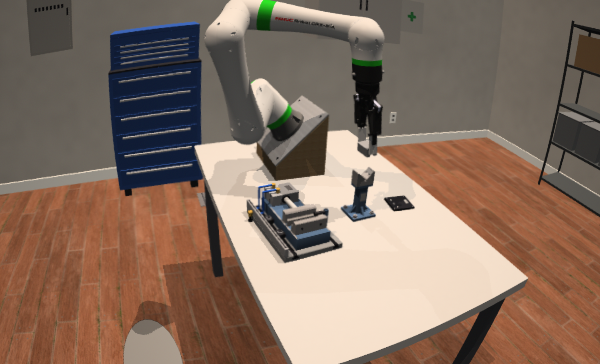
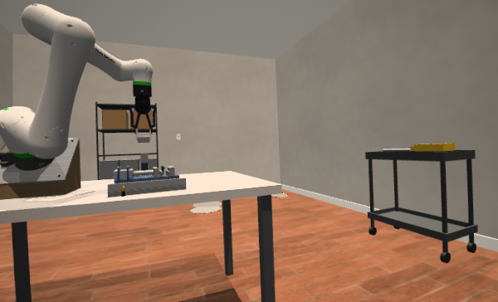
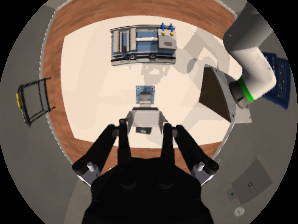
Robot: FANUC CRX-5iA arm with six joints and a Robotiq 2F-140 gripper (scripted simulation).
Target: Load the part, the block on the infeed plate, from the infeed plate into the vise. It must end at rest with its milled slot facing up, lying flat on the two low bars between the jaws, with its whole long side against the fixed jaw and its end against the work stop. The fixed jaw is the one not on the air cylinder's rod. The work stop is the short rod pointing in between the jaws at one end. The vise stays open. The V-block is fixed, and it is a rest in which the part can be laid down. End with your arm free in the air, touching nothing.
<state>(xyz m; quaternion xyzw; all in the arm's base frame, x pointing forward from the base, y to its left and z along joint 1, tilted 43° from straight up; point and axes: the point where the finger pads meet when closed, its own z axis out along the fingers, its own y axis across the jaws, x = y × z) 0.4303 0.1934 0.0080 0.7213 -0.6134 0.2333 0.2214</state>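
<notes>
Right now my hand is 3 cm above the part. The rest, counted from my hand: dark infeed plate: 2 cm behind, 18 cm to the left, 26 cm below.
</notes>
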